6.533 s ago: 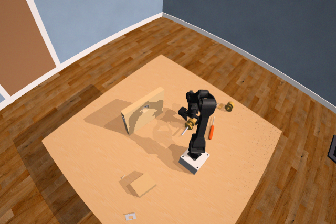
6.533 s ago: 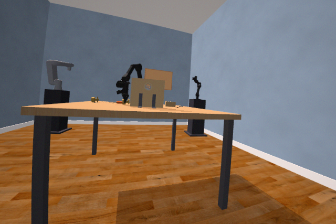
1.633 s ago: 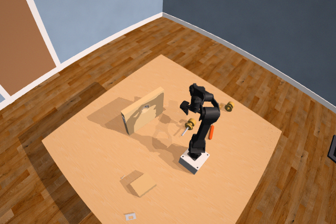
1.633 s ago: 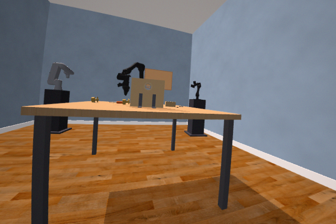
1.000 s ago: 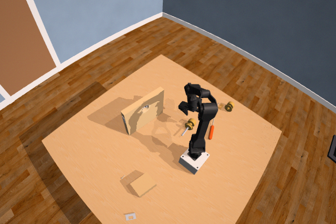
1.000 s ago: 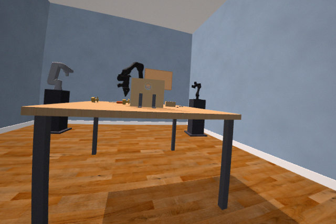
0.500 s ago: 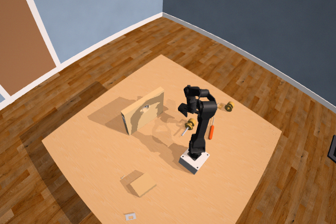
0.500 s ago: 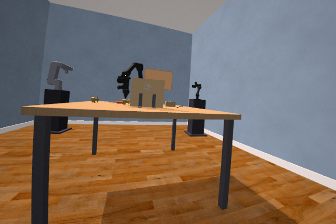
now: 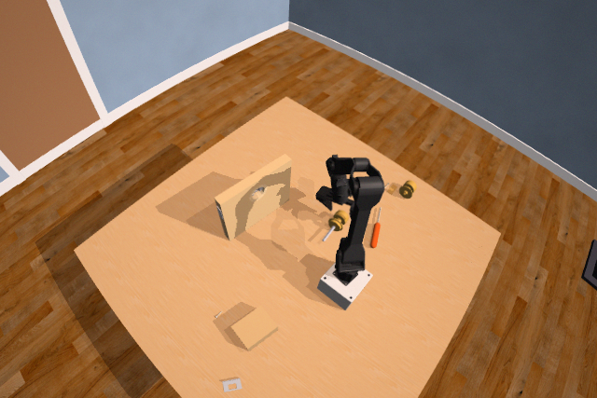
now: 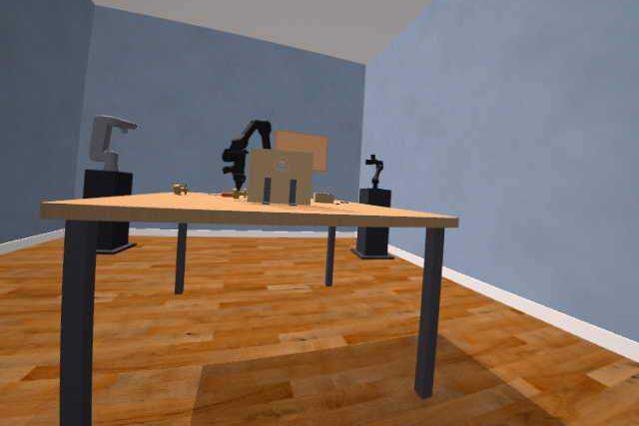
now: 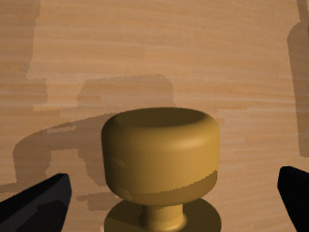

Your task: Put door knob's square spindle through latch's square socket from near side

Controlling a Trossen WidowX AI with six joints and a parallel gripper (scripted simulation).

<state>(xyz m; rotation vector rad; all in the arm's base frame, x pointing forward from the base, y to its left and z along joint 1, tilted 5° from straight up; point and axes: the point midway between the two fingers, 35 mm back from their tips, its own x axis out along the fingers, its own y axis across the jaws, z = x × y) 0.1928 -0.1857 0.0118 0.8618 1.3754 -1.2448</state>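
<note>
My gripper is now 220 mm short of the square socket, 230 mm to the right of it and 100 mm below it. From my hand the other things lie so: upright wooden slab: 220 mm ahead, 230 mm to the left, 70 mm above; then orange screwdriver: 130 mm behind, 100 mm to the right, 80 mm below; then small wood block: 120 mm behind, 520 mm to the left, 60 mm below.
</note>
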